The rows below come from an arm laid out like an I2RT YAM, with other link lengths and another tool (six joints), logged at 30 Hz.
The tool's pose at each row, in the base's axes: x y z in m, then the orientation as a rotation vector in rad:
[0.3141, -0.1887, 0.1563, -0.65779, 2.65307, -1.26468]
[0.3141, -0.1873, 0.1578, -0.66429, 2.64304, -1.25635]
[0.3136, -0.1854, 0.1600, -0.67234, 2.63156, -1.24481]
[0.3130, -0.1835, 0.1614, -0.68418, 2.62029, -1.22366]
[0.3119, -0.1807, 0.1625, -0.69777, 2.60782, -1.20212]
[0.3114, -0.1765, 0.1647, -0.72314, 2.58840, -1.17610]
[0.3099, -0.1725, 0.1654, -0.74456, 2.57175, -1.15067]
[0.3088, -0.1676, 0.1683, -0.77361, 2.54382, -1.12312]
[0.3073, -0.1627, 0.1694, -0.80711, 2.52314, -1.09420]
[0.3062, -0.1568, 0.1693, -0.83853, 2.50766, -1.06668]
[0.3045, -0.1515, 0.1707, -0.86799, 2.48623, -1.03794]
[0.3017, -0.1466, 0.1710, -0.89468, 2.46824, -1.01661]
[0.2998, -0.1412, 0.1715, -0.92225, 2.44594, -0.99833]
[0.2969, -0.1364, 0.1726, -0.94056, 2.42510, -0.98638]
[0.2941, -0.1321, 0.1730, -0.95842, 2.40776, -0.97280]
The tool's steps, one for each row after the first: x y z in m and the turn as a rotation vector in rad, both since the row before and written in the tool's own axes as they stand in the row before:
[-0.0005, -0.0004, -0.0020, -0.00008, -0.01264, -0.00051]
[-0.0003, -0.0005, -0.0029, -0.00117, -0.01551, -0.00063]
[-0.0003, 0.0002, -0.0024, -0.00651, -0.02043, -0.00126]
[-0.0003, 0.0011, -0.0030, -0.00647, -0.02164, -0.00228]
[-0.0016, 0.0009, -0.0044, -0.00701, -0.03014, -0.00837]
[-0.0008, 0.0022, -0.0036, -0.00776, -0.02719, -0.00656]
[-0.0017, 0.0010, -0.0055, -0.00478, -0.03746, -0.01010]
[-0.0015, 0.0025, -0.0044, -0.00998, -0.03227, -0.01434]
[-0.0026, 0.0038, -0.0039, -0.01177, -0.02698, -0.01422]
[-0.0020, 0.0026, -0.0047, -0.00944, -0.03193, -0.01241]
[-0.0010, 0.0037, -0.0042, -0.00714, -0.02518, -0.01277]
[-0.0022, 0.0034, -0.0041, -0.00386, -0.02683, -0.01414]
[-0.0012, 0.0031, -0.0047, 0.00042, -0.02237, -0.00938]
[-0.0010, 0.0033, -0.0038, -0.00218, -0.02032, -0.00898]

